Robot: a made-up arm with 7 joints.
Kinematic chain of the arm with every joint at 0, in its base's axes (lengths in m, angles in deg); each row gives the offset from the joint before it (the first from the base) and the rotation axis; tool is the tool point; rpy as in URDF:
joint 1: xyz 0 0 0.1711 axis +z
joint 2: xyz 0 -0.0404 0.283 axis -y
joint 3: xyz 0 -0.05 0.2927 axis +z
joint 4: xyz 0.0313 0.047 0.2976 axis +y
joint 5: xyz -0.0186 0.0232 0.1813 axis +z
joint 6: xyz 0 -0.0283 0.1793 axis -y
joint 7: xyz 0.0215 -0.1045 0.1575 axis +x
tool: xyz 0 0 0 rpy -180 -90 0
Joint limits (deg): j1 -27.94..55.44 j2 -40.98..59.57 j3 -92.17..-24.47 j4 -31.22..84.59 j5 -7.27..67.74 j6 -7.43..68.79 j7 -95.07..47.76
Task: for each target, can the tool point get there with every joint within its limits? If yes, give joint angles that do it. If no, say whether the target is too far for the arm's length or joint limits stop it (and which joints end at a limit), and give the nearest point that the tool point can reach.
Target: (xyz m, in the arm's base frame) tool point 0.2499 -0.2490 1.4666
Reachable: yes | joints 38.25 12.81 -33.72 47.80 6.70 30.04 -57.32
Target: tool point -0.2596 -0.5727 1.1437
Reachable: yes | joints 2.19 19.91 -79.93 68.75 53.41 61.39 -57.96
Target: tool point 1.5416 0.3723 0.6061
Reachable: no: too far | nearest point 0.9127 0.2204 0.7607 | short by 0.665 m
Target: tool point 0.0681 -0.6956 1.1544
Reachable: yes | joints 41.61 44.45 -60.87 65.58 25.06 15.44 -63.26
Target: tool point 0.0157 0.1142 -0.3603
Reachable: no: joint limits stop it (at a limit: joint 1, joint 2, joint 3, joint 4, joint 5, joint 6) | nearest point 0.6393 0.4578 0.4993 | short by 1.116 m
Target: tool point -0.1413 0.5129 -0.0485
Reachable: no: joint limits stop it (at a limit: joint 1, joint 2, joint 4, joint 5, joint 6) | nearest point -0.7322 0.5257 0.6606 | short by 0.923 m
